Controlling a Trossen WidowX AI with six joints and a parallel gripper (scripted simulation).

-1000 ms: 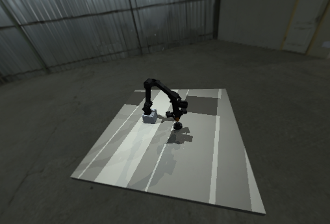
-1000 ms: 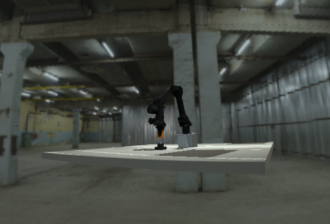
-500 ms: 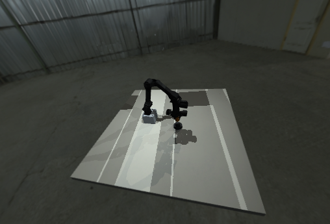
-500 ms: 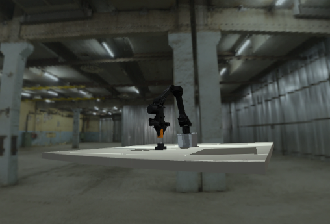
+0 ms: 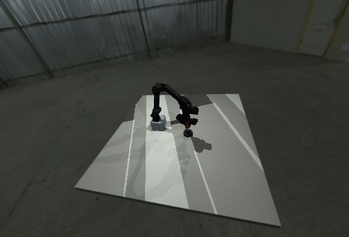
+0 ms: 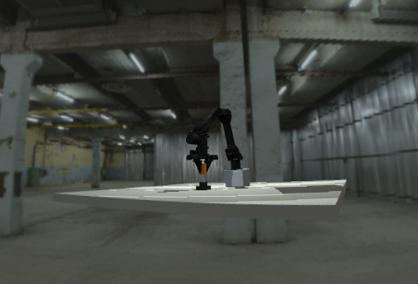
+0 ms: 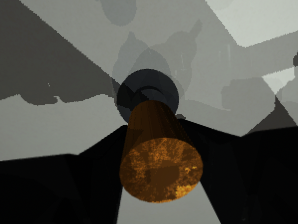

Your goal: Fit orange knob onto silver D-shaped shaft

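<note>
The dark round pedestal is 6 cm below my gripper tip. Round my gripper tip: orange knob: 3 cm above.
</note>
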